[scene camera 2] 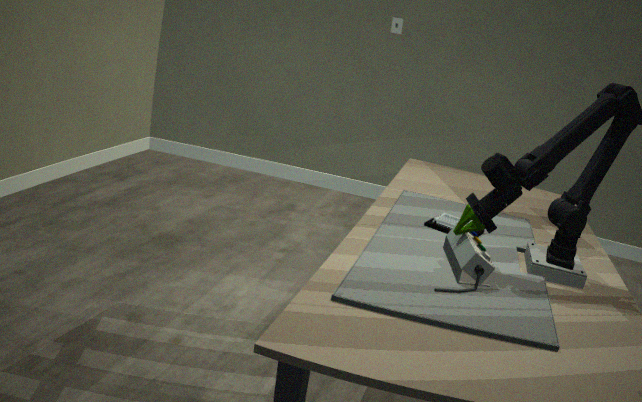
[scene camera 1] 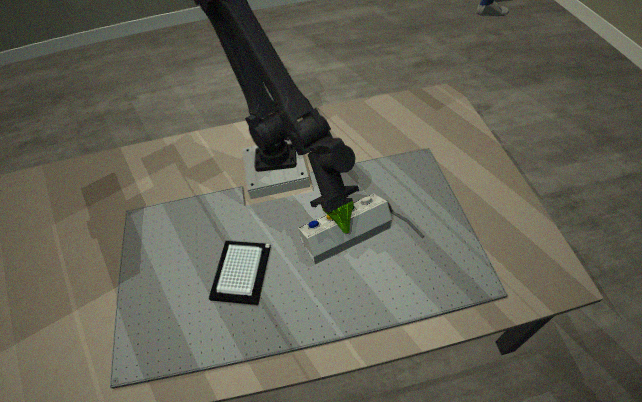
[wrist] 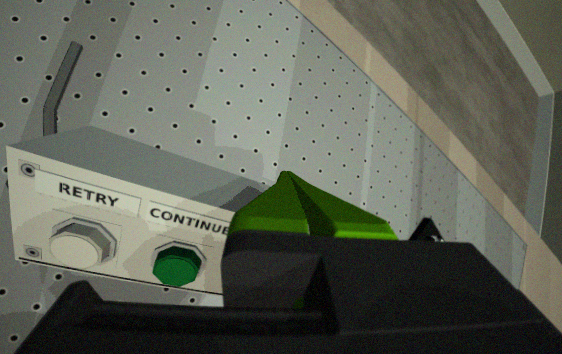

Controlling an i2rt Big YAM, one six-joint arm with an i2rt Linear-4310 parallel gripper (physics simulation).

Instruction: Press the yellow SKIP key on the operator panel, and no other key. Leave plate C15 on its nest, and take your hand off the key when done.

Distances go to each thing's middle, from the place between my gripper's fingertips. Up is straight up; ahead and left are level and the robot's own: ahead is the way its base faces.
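Labels:
Measuring from my hand, I find the black tray with white well plate (scene camera 1: 238, 274) 270 mm to the right, 40 mm ahead and 60 mm below. The green CONTINUE key (wrist: 176, 266) is 20 mm to the left of my hand and 80 mm behind it, as well as 10 mm below it. As for the white RETRY key (wrist: 79, 246), it is 60 mm to the left of my hand, 100 mm behind it and 10 mm below it.

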